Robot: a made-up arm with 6 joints. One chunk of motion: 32 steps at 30 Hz.
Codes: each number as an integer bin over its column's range. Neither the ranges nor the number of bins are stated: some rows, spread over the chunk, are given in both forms.
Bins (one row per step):
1: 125 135 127 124 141 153
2: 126 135 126 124 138 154
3: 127 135 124 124 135 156
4: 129 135 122 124 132 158
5: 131 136 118 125 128 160
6: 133 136 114 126 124 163
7: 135 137 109 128 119 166
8: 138 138 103 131 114 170
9: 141 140 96 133 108 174
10: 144 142 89 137 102 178
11: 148 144 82 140 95 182
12: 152 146 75 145 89 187
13: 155 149 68 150 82 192
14: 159 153 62 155 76 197
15: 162 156 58 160 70 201
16: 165 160 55 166 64 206
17: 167 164 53 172 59 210
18: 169 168 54 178 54 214
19: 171 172 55 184 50 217
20: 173 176 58 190 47 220
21: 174 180 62 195 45 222
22: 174 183 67 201 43 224
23: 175 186 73 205 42 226
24: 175 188 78 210 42 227
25: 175 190 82 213 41 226
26: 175 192 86 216 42 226
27: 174 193 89 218 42 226
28: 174 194 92 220 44 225
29: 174 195 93 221 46 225
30: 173 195 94 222 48 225
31: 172 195 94 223 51 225
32: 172 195 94 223 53 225
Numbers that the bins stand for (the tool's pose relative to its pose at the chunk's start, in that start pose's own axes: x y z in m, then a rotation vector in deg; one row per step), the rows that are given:
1: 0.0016 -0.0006 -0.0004 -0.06 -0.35 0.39
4: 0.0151 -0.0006 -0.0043 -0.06 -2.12 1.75
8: 0.0454 0.0152 -0.0192 5.07 -5.65 5.00
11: 0.0791 0.0467 -0.0357 11.67 -9.38 8.25
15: 0.1264 0.1098 -0.0545 26.34 -14.29 13.39
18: 0.1500 0.1728 -0.0576 39.54 -17.43 16.91
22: 0.1668 0.2516 -0.0475 56.41 -19.59 19.62
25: 0.1702 0.2884 -0.0357 65.22 -19.98 20.16
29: 0.1668 0.3147 -0.0271 71.08 -19.00 19.89
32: 0.1601 0.3147 -0.0263 72.55 -17.63 19.89
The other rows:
2: 0.0049 -0.0006 -0.0012 -0.06 -0.94 0.66
3: 0.0083 -0.0006 -0.0027 -0.06 -1.53 1.21
5: 0.0218 0.0047 -0.0075 0.67 -2.90 2.29
6: 0.0285 0.0047 -0.0106 1.40 -3.69 3.10
7: 0.0353 0.0099 -0.0145 2.87 -4.67 3.91
9: 0.0555 0.0257 -0.0247 6.54 -6.83 6.08
10: 0.0656 0.0362 -0.0302 9.47 -8.01 7.16
12: 0.0926 0.0572 -0.0412 15.34 -10.56 9.60
13: 0.1027 0.0730 -0.0467 19.01 -11.93 10.95
14: 0.1162 0.0940 -0.0514 22.67 -13.11 12.31
16: 0.1365 0.1308 -0.0569 30.74 -15.47 14.74
17: 0.1432 0.1518 -0.0584 35.14 -16.45 15.83
19: 0.1567 0.1938 -0.0569 43.94 -18.21 17.72
20: 0.1635 0.2149 -0.0545 48.35 -18.80 18.53
21: 0.1668 0.2359 -0.0514 52.01 -19.20 19.08
23: 0.1702 0.2674 -0.0427 59.35 -19.78 20.16
24: 0.1702 0.2779 -0.0388 63.01 -19.78 20.43
26: 0.1702 0.2989 -0.0325 67.42 -19.78 20.16
27: 0.1668 0.3042 -0.0302 68.88 -19.78 20.16
28: 0.1668 0.3095 -0.0278 70.35 -19.39 19.89
30: 0.1635 0.3147 -0.0263 71.82 -18.61 19.89
31: 0.1601 0.3147 -0.0263 72.55 -18.02 19.89

